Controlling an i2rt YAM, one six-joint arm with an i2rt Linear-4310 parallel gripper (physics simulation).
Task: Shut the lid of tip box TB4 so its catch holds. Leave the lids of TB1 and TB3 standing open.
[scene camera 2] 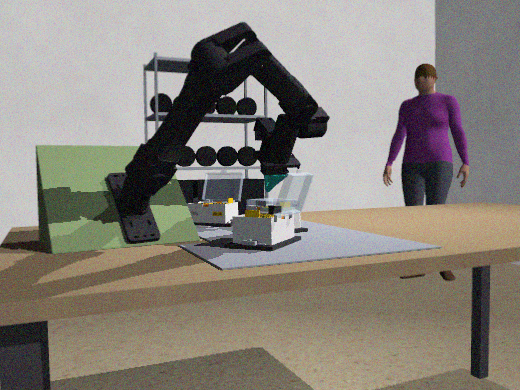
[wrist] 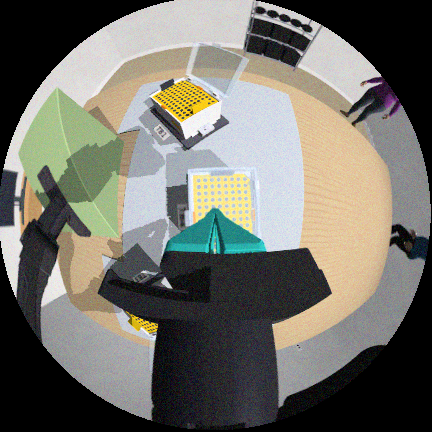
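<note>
My gripper [scene camera 2: 269, 190] [wrist: 214, 212] has its teal fingers together, pointing down just above the middle tip box, apparently TB4. That box's clear lid [scene camera 2: 272, 202] [wrist: 255, 187] lies over its yellow tip rack [wrist: 222, 192]. Whether the catch holds cannot be seen; the gripper hides the box's near part in the wrist view. The far box [scene camera 2: 215, 214] [wrist: 201, 119], whose label seems to read TB1, has its lid [scene camera 2: 223, 187] [wrist: 217, 67] standing open. The nearest white box [scene camera 2: 263, 230], probably TB3, is mostly hidden in the wrist view; a clear lid [scene camera 2: 298, 190] stands upright behind it.
The boxes stand on a grey-blue mat [scene camera 2: 350, 245] [wrist: 280, 150] on the wooden table [scene camera 2: 400, 220] [wrist: 345, 190]. The arm base is mounted on a green wedge [scene camera 2: 65, 170] [wrist: 47, 130] at the left. A metal shelf rack [scene camera 2: 156, 85] and a person in purple [scene camera 2: 427, 130] [wrist: 375, 100] are beyond the table.
</note>
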